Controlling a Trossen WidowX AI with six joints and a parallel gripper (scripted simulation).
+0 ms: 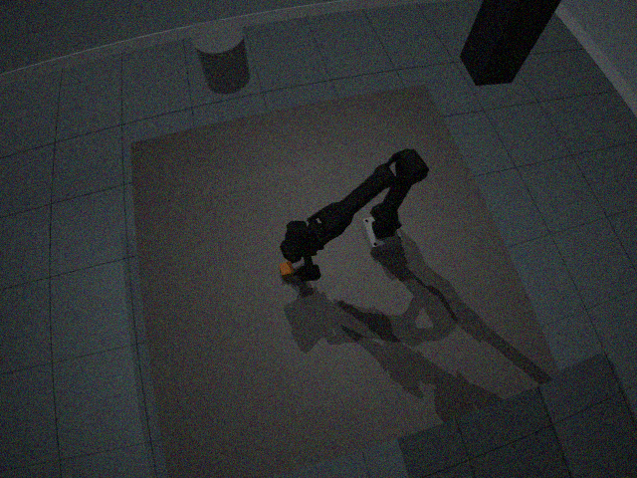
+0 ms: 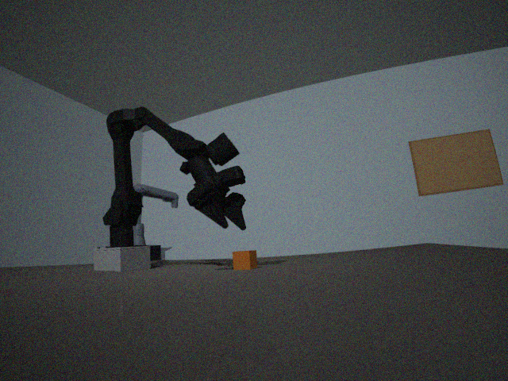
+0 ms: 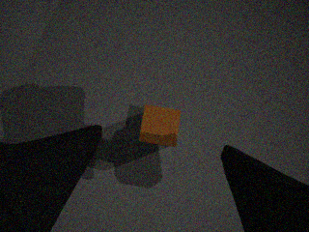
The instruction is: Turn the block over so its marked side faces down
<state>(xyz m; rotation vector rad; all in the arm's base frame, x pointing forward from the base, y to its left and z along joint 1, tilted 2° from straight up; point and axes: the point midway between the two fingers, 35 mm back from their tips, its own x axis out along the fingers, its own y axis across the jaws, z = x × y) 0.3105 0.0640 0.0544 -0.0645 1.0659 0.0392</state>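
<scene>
Now: the orange block 1 cm ahead of my gripper tip and 7 cm below it.
</scene>
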